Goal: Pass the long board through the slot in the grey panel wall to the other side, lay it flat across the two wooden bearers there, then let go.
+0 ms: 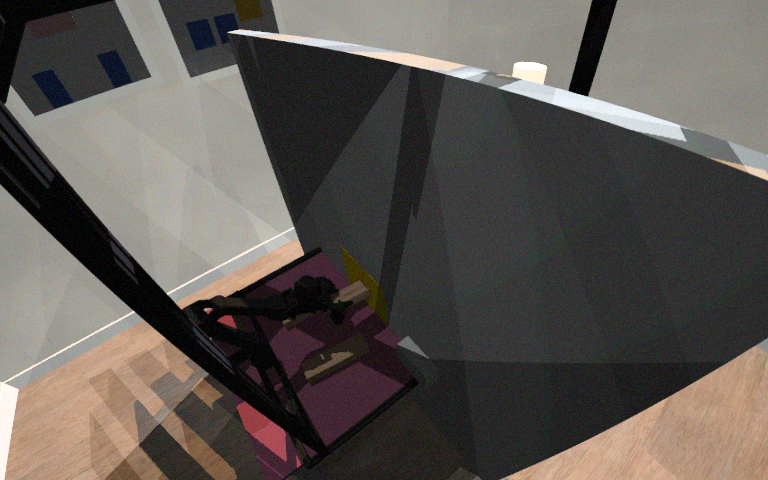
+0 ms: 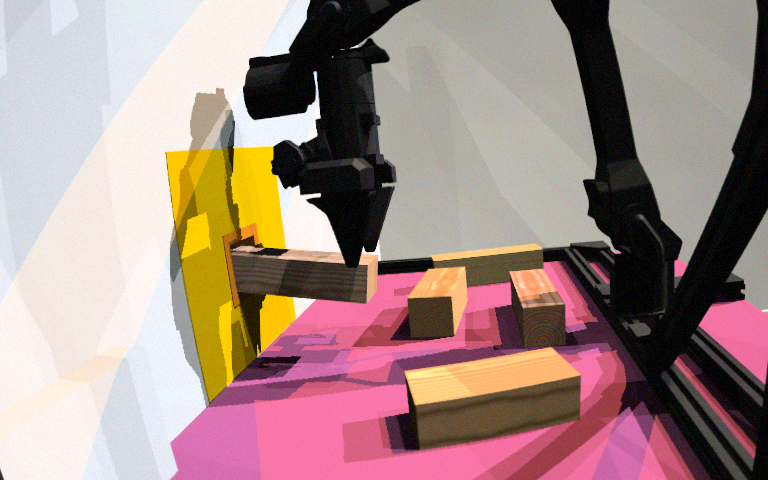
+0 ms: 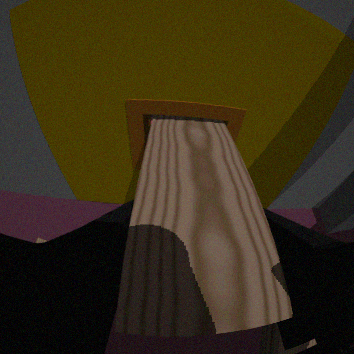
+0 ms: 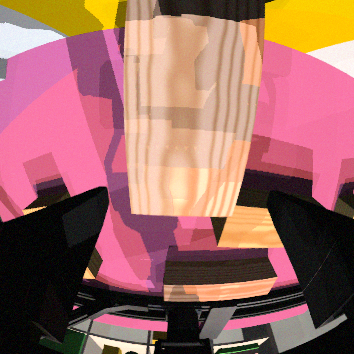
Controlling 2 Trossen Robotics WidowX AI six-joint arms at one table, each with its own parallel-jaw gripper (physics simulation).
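Seen in the pictures: left gripper, fingertip midpoint: (image 1: 347, 296) (image 3: 194, 210); right gripper, fingertip midpoint: (image 2: 362, 259) (image 4: 191, 197); left arm's base, origin of the base link: (image 1: 265, 361); right arm's base, origin of the base link: (image 2: 644, 308) (image 4: 182, 314).
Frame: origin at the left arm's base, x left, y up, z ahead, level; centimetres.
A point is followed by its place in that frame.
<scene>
The long board (image 2: 301, 276) {x -5.3, y 7.7, z 55.9 cm} (image 3: 197, 197) {x -2.3, y 12.1, z 35.4 cm} (image 4: 189, 116) {x -2.5, y 9.0, z 57.5 cm} passes level through the orange-framed slot (image 2: 234, 238) {x -4.0, y 11.9, z 48.4 cm} (image 3: 182, 107) {x -1.8, y 12.2, z 43.1 cm} in the yellow patch (image 2: 196, 286) {x -13.5, y 9.1, z 48.4 cm} (image 1: 360, 276) {x -0.9, y 14.5, z 43.1 cm} of the grey panel wall (image 1: 501, 238) {x -49.2, y 68.7, z 43.2 cm}. My left gripper (image 1: 336, 302) {x -2.4, y 10.3, z 35.8 cm} (image 3: 194, 210) {x -2.4, y 10.3, z 35.8 cm} is shut on the board's near end (image 1: 354, 291) {x -3.1, y 11.7, z 38.6 cm} on its side of the wall. My right gripper (image 2: 354, 257) {x -2.0, y 8.4, z 61.5 cm} (image 4: 191, 197) {x -2.0, y 8.4, z 61.5 cm} is open, pointing down, with its fingers on either side of the board's free end and apart from it. Two short wooden bearers (image 2: 436, 302) {x 2.0, y 2.1, z 68.3 cm} (image 2: 536, 307) {x -3.5, y 2.4, z 78.9 cm} stand on the pink mat (image 2: 311, 429) {x -19.4, y -1.9, z 59.7 cm} beyond the free end; the board does not reach them.
A long block (image 2: 487, 262) {x 24.1, y 1.4, z 74.3 cm} lies behind the bearers and a large block (image 2: 492, 395) {x -21.3, y 1.6, z 74.1 cm} lies in front. On the left arm's side a wooden piece (image 1: 334, 359) {x -15.6, y 1.9, z 20.3 cm} lies on the mat (image 1: 349, 405) {x -30.2, y -1.9, z 16.1 cm}. A black frame post (image 1: 173, 310) {x -36.1, y 73.7, z 3.7 cm} crosses the foreground.
</scene>
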